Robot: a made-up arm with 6 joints. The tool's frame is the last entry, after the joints.
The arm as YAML. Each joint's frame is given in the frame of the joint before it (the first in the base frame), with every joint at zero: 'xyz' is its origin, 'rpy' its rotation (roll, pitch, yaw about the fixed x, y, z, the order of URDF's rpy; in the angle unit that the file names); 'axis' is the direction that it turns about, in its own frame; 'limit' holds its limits. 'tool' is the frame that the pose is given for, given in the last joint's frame.
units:
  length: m
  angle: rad
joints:
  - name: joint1
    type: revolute
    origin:
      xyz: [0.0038, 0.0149, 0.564]
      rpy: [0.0, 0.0, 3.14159]
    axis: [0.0, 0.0, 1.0]
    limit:
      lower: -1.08
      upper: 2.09
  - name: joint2
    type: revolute
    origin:
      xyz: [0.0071, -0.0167, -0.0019]
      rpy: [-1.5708, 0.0, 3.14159]
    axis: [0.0, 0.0, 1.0]
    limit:
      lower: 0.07
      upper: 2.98
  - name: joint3
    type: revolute
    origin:
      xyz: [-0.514, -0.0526, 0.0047]
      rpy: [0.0, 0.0, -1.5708]
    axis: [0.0, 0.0, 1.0]
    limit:
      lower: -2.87
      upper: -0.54
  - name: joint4
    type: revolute
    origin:
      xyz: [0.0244, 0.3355, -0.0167]
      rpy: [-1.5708, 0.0, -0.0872]
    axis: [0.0, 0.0, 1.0]
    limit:
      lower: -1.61
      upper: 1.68
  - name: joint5
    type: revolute
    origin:
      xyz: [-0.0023, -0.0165, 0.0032]
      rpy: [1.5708, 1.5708, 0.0]
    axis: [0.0, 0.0, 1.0]
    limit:
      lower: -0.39
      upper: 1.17
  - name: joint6
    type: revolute
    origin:
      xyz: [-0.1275, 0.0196, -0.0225]
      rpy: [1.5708, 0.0, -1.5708]
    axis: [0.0, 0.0, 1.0]
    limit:
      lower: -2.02
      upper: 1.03
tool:
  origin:
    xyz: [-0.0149, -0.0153, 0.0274]
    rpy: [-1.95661, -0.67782, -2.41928]
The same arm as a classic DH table. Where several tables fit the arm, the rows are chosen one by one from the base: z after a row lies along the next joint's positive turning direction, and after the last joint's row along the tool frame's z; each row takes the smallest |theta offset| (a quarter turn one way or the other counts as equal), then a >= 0, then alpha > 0; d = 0 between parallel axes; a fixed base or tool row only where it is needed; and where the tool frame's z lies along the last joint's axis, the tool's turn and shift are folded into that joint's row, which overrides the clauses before.
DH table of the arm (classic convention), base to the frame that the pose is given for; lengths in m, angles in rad. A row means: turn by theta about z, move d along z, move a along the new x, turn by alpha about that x. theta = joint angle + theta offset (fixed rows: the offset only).
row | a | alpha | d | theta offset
base (fixed) | 0.0154 | 0 | 0 | 1.3211
joint1 | -0.0071 | -1.5708 | 0.5621 | -1.3211
joint2 | -0.5167 | 0 | 0 | 0.102
joint3 | 0.0049 | 1.5708 | 0.0047 | 1.3816
joint4 | 0.0023 | -1.5708 | 0.3396 | 0
joint5 | -0.0196 | 1.5708 | -0.006 | 0
joint6 | -0.0202 | 1.8683 | 0.157 | 0.4729
tool (fixed) | 0 | 0 | 0.0071 | 2.4262
Joint limits (rad, base to tool): -1.08..2.09 0.07..2.98 -2.87..-0.54 -1.61..1.68 -0.39..1.17 -2.02..1.03

